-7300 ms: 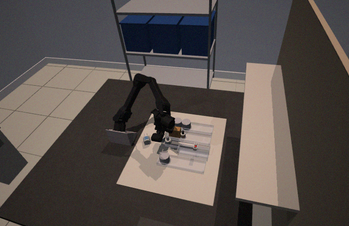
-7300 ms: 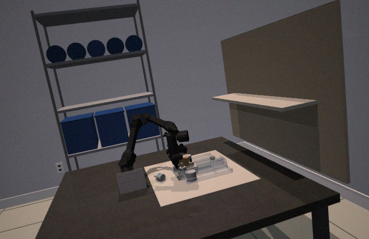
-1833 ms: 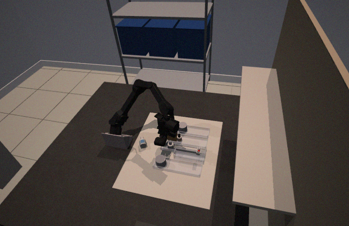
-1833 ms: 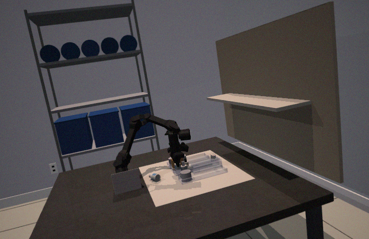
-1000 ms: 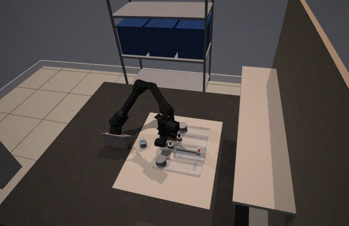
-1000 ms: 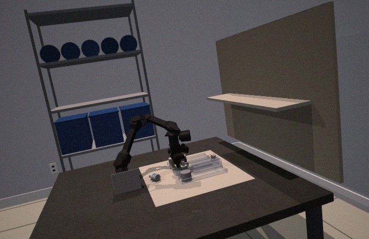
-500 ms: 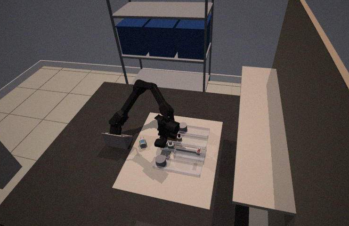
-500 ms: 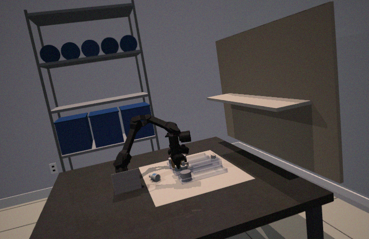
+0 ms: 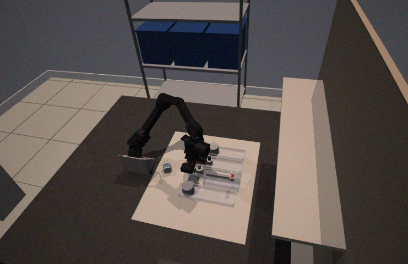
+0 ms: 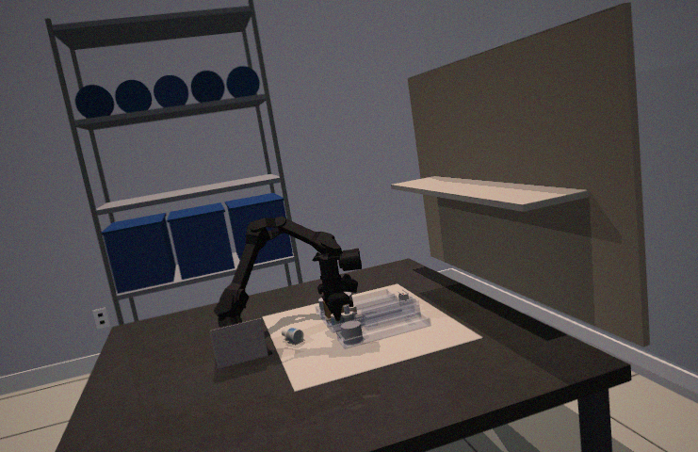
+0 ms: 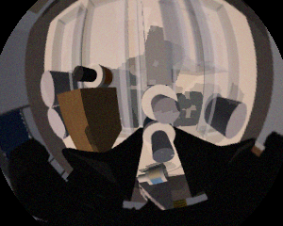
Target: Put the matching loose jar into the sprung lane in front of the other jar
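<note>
Now: the box 80 mm to the left of my gripper tip and 30 mm ahead of it. Also, from my gripper tip: pusher plate: 140 mm ahead, 40 mm to the right, 20 mm above; red mark: 220 mm ahead, 60 mm to the right, 40 mm above; sprung lane: 140 mm ahead, 40 mm to the right, 20 mm below.
</note>
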